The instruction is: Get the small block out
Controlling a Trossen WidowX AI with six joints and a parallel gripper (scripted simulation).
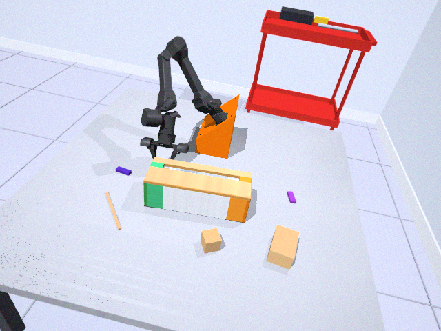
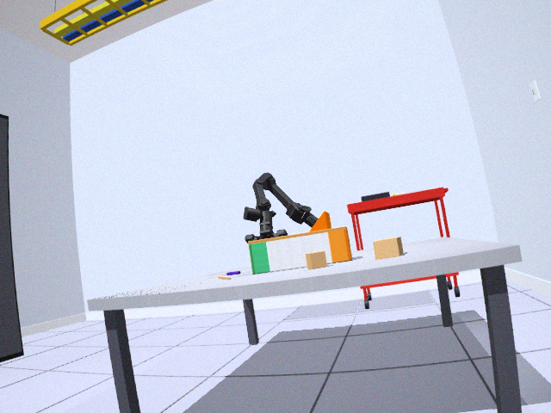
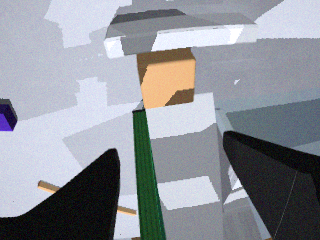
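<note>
The small tan block lies 10 mm behind my gripper tip and 50 mm below it. Also, from my gripper tip: thin wooden stick: 210 mm ahead, 130 mm to the right, 60 mm below.
</note>
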